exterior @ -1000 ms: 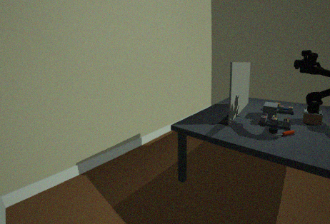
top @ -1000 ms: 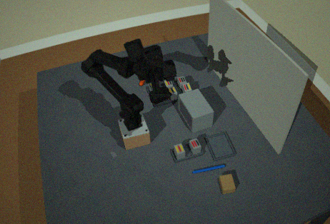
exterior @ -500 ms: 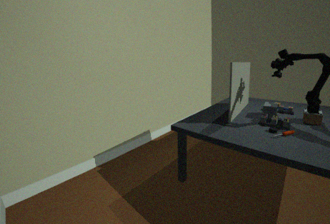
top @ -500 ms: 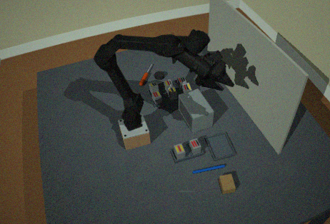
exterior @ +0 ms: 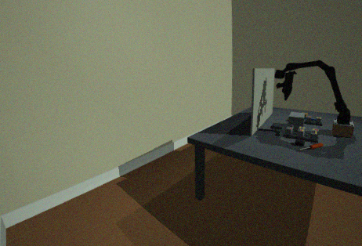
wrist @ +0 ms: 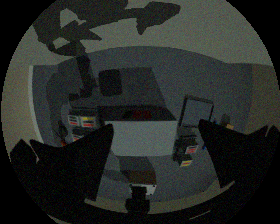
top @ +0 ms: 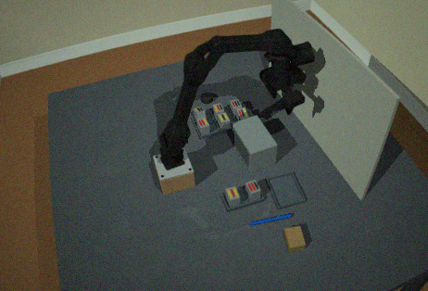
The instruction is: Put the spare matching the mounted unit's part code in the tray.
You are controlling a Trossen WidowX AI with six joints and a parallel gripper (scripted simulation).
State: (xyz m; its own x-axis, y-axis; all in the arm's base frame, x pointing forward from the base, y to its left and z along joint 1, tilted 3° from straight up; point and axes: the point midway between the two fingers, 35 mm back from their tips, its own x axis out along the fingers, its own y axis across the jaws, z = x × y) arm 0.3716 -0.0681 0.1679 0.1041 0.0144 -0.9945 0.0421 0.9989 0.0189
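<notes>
My gripper tip is 180 mm past the blue marker pen, 250 mm to the left of it and 200 mm above it. Round my gripper tip: white wall panel 160 mm ahead, 20 mm above; then tan cardboard box 160 mm behind, 360 mm to the right, 190 mm below.
</notes>
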